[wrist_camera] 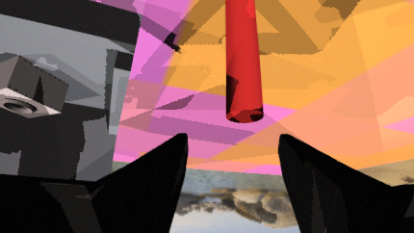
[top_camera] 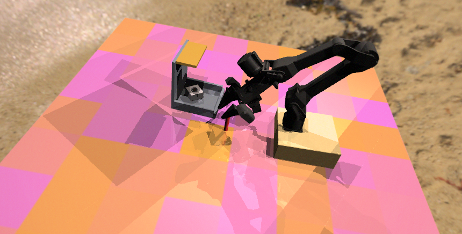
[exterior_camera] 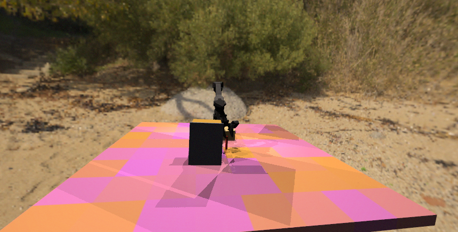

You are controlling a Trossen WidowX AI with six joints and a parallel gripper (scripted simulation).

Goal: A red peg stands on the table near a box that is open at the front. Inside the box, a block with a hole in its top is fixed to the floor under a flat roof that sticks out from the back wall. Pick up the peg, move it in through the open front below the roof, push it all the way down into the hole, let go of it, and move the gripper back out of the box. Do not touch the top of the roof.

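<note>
Right now the red peg is 30 mm behind my gripper tip, 10 mm to the right of it and 40 mm below it. From my gripper tip the other things lie so: orange roof: 130 mm ahead, 150 mm to the right, 120 mm above; dark back wall: 170 mm ahead, 150 mm to the right, 30 mm above.
</note>
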